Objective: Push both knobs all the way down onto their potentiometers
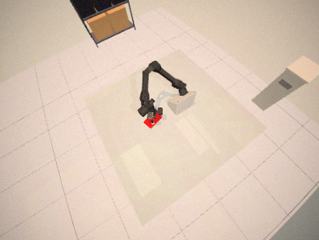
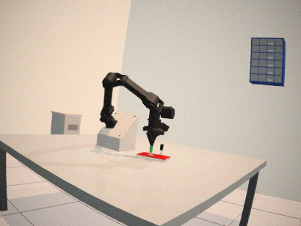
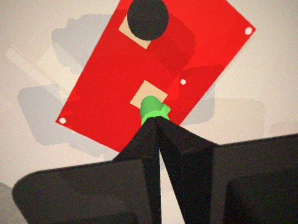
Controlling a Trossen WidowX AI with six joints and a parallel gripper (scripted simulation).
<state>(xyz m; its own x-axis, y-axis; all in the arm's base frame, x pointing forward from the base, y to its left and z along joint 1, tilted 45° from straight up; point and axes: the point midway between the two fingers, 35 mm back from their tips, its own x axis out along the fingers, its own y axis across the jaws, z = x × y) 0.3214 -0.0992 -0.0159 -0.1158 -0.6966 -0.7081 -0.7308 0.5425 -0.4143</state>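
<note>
My gripper tip is now 2 cm above the green knob. Also, from my gripper tip: black knob (4 cm to the left, 4 cm ahead).
</note>
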